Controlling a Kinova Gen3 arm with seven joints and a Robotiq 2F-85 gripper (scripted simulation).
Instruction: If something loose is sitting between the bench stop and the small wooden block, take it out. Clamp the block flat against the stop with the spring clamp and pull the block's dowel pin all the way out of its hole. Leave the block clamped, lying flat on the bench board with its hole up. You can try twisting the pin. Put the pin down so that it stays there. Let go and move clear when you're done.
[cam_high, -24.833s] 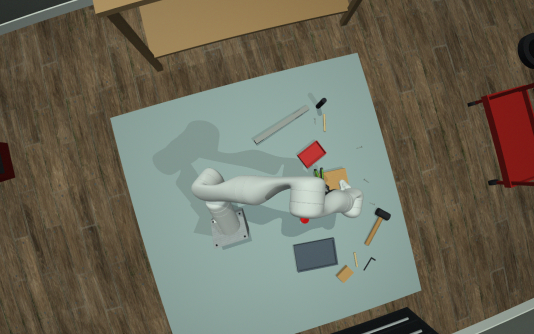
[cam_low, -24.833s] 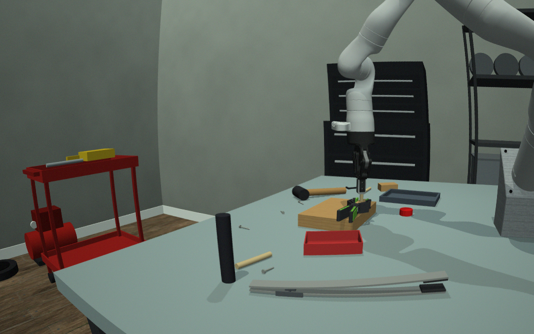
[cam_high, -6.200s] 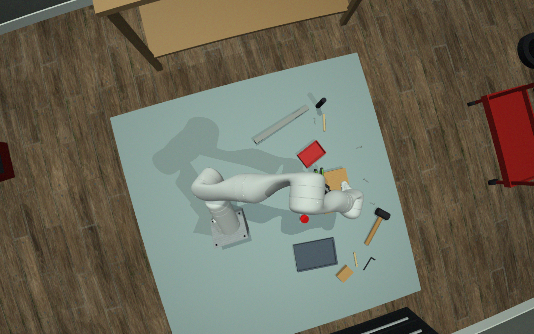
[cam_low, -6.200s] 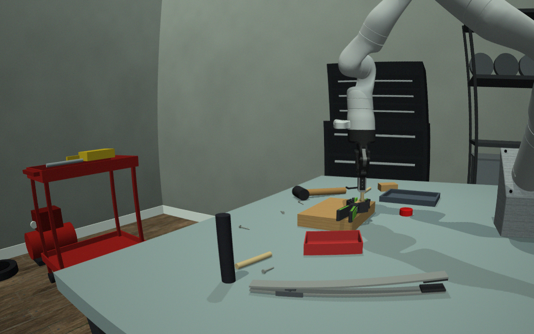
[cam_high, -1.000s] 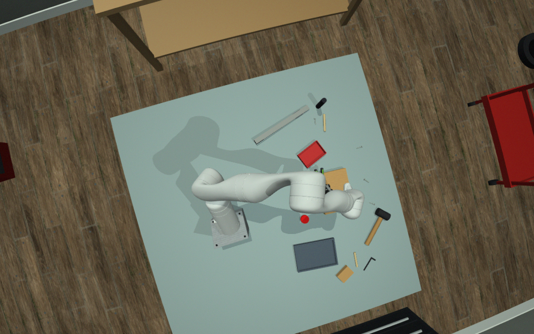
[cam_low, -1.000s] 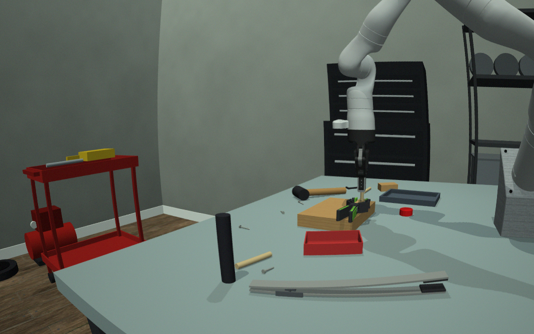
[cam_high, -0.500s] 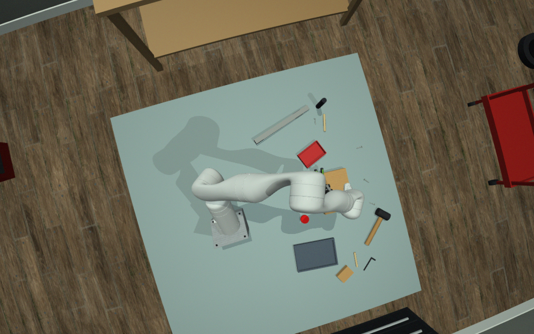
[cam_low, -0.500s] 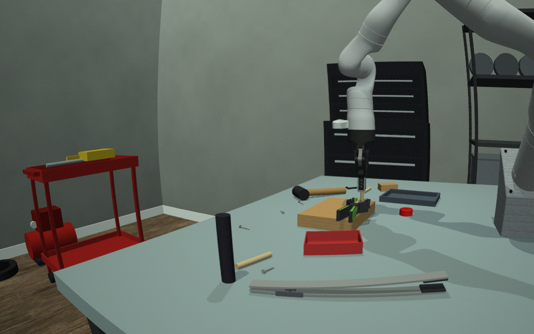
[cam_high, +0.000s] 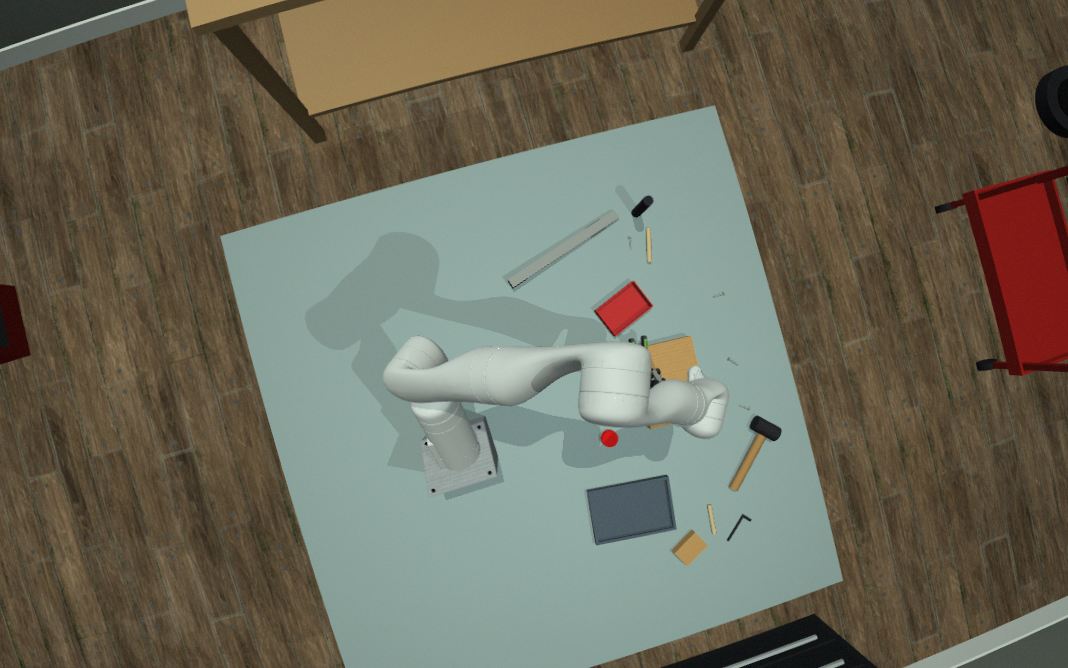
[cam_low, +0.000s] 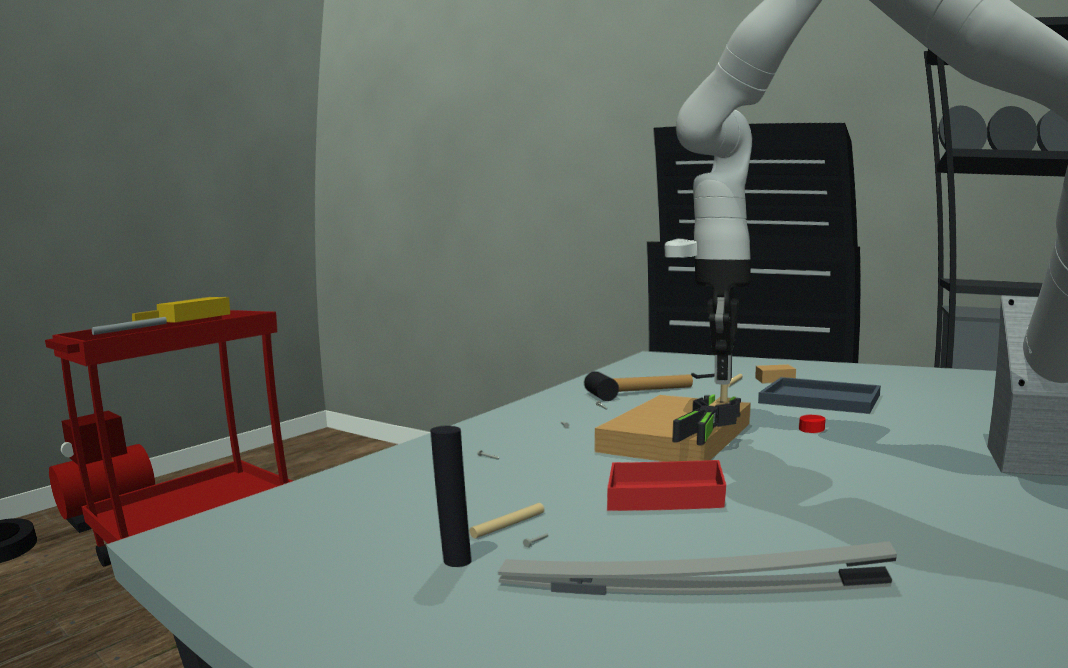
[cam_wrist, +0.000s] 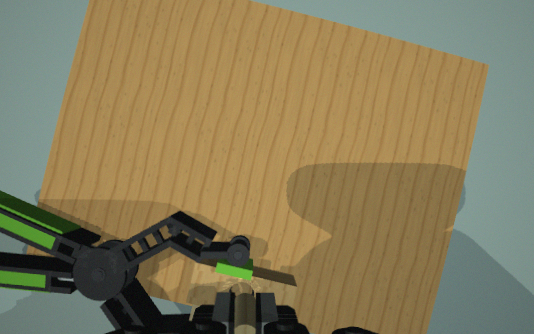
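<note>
My gripper is now 2 cm above the dowel pin. From my hand the other things lie so: red puck (12 cm behind, 9 cm to the right, 9 cm below); small wooden block (6 cm below); wooden bench board (6 cm ahead, 7 cm below).
</note>
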